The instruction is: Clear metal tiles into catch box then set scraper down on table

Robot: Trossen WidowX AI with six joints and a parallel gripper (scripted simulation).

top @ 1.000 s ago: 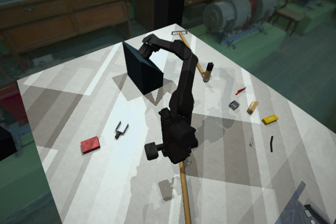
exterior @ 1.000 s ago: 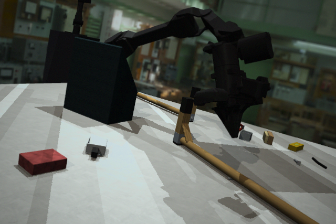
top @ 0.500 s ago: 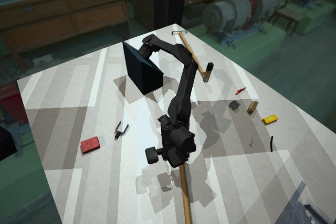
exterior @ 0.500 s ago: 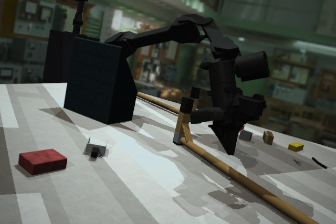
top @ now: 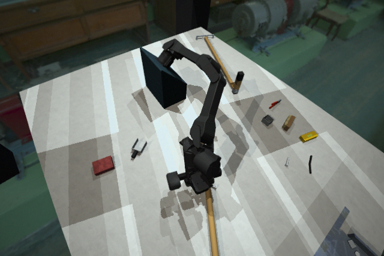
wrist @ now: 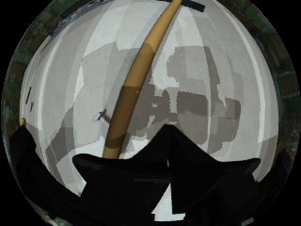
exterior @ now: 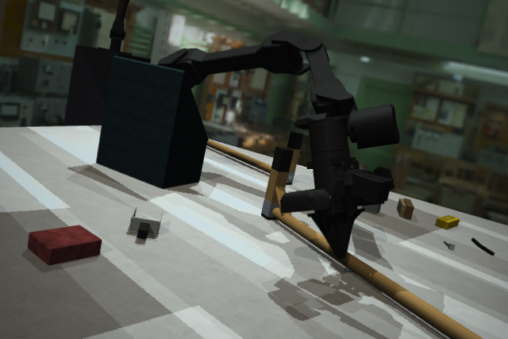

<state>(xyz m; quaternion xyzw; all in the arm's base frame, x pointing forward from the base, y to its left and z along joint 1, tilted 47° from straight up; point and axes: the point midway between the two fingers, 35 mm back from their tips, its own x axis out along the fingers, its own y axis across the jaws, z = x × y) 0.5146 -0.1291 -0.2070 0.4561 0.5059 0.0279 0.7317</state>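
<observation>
The long scraper lies 4 cm ahead of my gripper tip, 3 cm to the left of it and 2 cm above it. From my gripper tip the other things lie so: grey box (52 cm to the left, 3 cm below, 1 cm behind); grey bracket (30 cm behind, 7 cm to the right, 3 cm below); red block (32 cm behind, 21 cm to the right, 3 cm below).
</observation>
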